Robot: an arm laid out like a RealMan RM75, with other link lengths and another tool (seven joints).
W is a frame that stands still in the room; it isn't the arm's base.
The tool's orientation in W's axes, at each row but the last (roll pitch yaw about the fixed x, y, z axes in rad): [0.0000, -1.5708, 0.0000]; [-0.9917, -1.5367, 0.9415]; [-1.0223, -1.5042, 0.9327]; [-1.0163, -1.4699, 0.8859]
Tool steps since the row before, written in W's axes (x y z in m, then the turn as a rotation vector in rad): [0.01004, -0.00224, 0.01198, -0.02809, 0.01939, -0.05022]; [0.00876, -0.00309, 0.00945, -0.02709, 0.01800, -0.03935]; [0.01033, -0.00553, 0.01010, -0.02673, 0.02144, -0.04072]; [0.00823, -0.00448, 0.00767, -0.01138, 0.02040, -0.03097]
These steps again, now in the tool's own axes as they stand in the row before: [0.01198, -0.00224, -0.01004, -0.05022, 0.01939, 0.02809]; [0.00954, -0.00292, -0.00873, -0.03937, 0.01774, 0.02722]; [0.01019, -0.00516, -0.01043, -0.04054, 0.02127, 0.02713]; [0.00781, -0.00404, -0.00833, -0.02995, 0.02136, 0.01232]
